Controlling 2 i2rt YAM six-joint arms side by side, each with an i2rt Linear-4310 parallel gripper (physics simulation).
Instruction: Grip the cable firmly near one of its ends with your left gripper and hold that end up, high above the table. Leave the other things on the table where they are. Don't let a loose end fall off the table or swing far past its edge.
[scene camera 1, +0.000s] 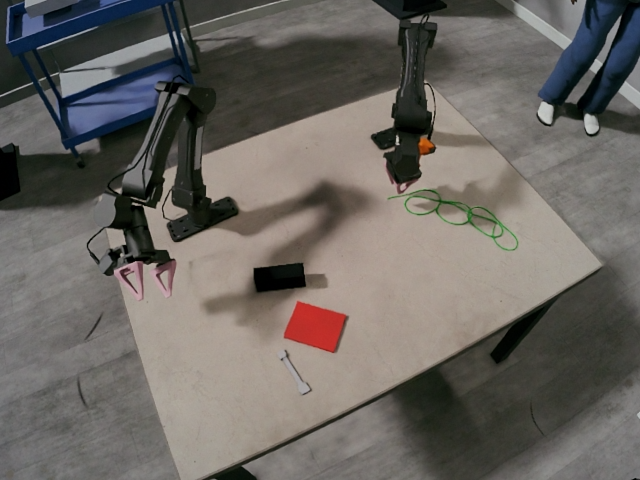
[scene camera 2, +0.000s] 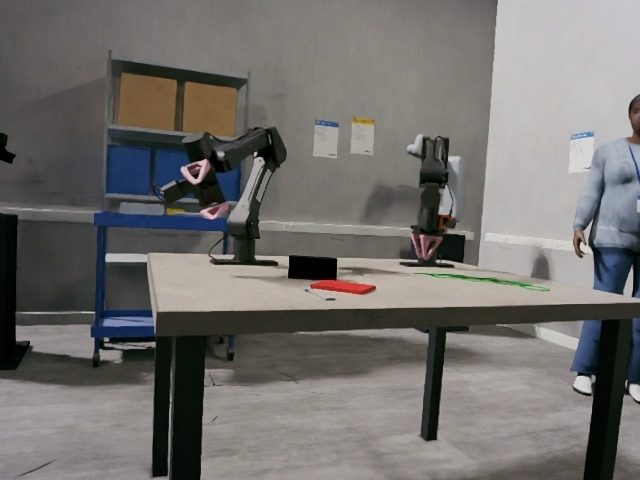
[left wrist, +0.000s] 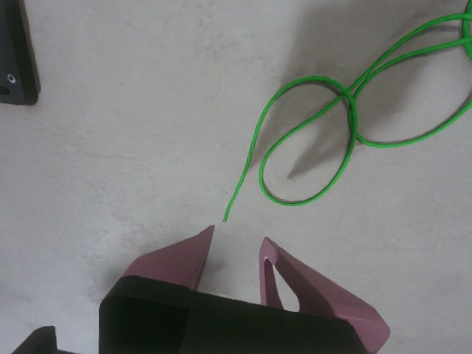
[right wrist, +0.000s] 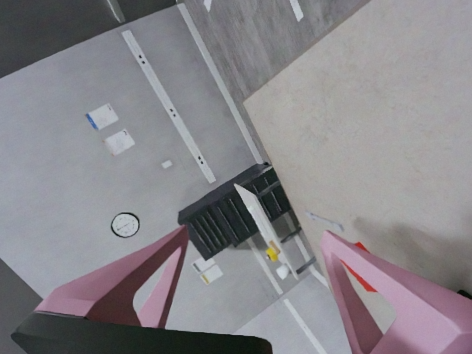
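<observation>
A thin green cable (scene camera 1: 454, 223) (scene camera 2: 485, 280) (left wrist: 352, 125) lies in several overlapping loops on the table (scene camera 1: 392, 330) (scene camera 2: 232, 299), toward the right of the picture in both scene views. One loose end points toward the left gripper (scene camera 1: 402, 190) (scene camera 2: 426, 257) (left wrist: 239, 232). This gripper points down above the table, its fingers partly apart and empty. In the left wrist view the cable end is just beyond the fingertips, nearer the left one in the picture. The right gripper (scene camera 1: 154, 298) (scene camera 2: 206, 191) (right wrist: 256, 232) is wide open and empty, raised at the picture's left.
A black block (scene camera 1: 279, 277) (scene camera 2: 312, 267), a red flat piece (scene camera 1: 315, 327) (scene camera 2: 342, 286) (right wrist: 367, 280) and a grey wrench-like tool (scene camera 1: 294, 373) (scene camera 2: 320, 295) (right wrist: 325, 220) lie on the table. A blue cart (scene camera 1: 103, 25) (scene camera 2: 160, 221) stands behind. A person (scene camera 1: 584, 56) (scene camera 2: 615, 206) stands at the right.
</observation>
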